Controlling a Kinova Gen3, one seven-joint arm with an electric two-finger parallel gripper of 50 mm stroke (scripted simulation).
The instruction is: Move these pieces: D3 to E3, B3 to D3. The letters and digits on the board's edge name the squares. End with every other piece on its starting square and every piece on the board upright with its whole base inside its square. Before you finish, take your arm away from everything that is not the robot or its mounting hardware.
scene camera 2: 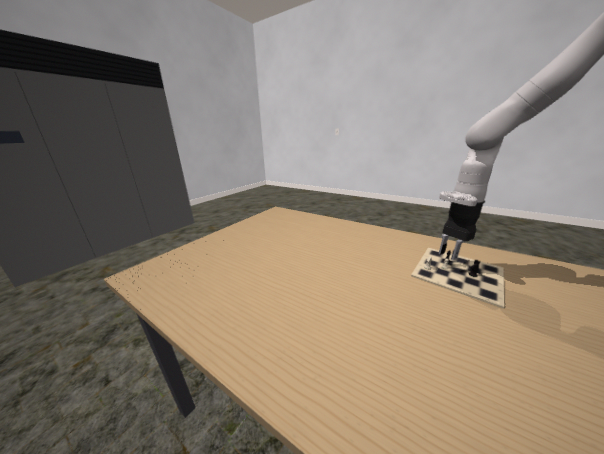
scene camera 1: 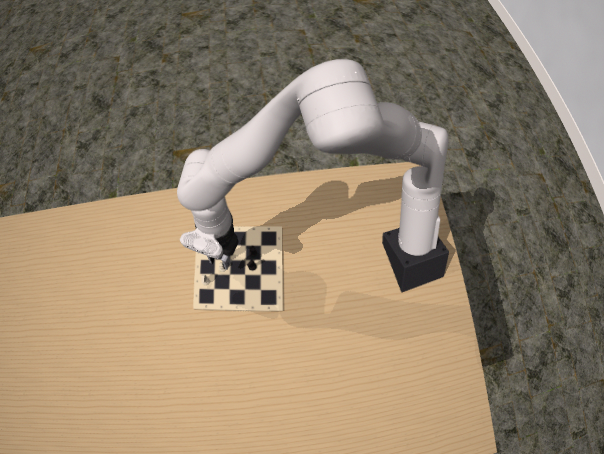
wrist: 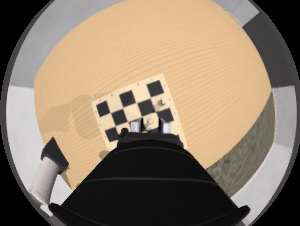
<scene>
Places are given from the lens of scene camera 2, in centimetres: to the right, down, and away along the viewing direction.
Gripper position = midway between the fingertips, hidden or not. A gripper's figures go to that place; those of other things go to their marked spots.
gripper (scene camera 2: 447,256): 46, 9, 67
chessboard (scene camera 2: 488,286): 52, 17, 60
</scene>
